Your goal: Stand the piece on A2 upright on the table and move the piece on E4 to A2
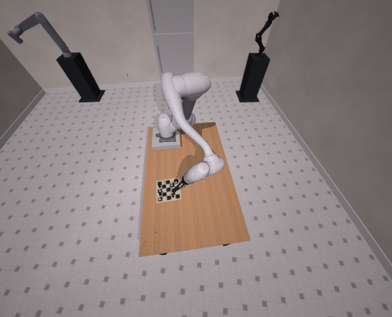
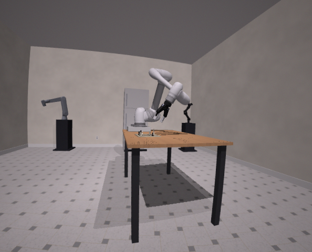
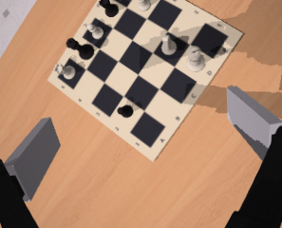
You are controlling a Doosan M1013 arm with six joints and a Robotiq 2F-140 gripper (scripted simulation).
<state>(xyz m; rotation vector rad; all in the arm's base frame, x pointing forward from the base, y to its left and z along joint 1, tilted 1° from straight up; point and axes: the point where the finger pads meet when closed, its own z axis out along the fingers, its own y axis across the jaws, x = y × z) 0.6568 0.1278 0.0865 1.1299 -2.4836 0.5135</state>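
The black pawn lies 30 mm ahead of my hand, 50 mm to the right of it and 140 mm below it. Also, from my hand: small chessboard 40 mm behind, 100 mm to the right, 160 mm below.
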